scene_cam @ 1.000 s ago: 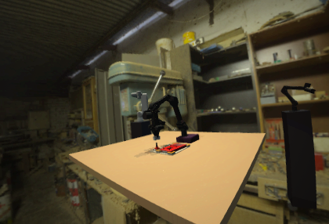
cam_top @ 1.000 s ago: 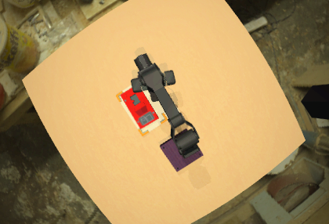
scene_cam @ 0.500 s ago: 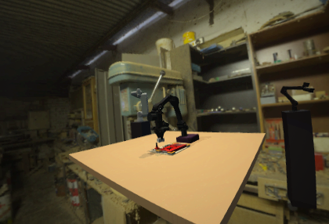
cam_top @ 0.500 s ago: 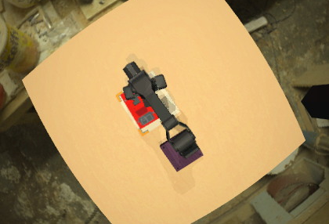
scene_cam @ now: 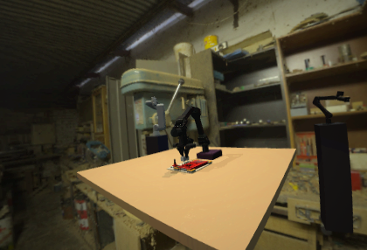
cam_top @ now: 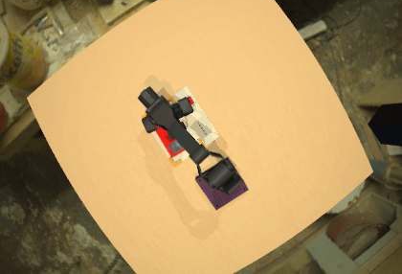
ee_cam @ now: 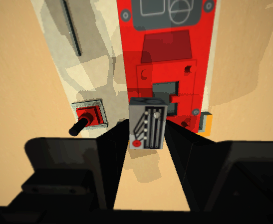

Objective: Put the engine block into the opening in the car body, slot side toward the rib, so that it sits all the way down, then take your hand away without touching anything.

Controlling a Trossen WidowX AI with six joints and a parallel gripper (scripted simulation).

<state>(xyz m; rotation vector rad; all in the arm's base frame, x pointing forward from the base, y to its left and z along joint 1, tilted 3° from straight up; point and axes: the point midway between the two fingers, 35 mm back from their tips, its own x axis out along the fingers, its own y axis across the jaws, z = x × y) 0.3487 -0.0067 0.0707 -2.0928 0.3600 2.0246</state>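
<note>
Right now the black peg is 1 cm behind my gripper tip, 9 cm to the right of it and 4 cm below it. From my gripper tip the other things lie so: engine block (1 cm below).
</note>
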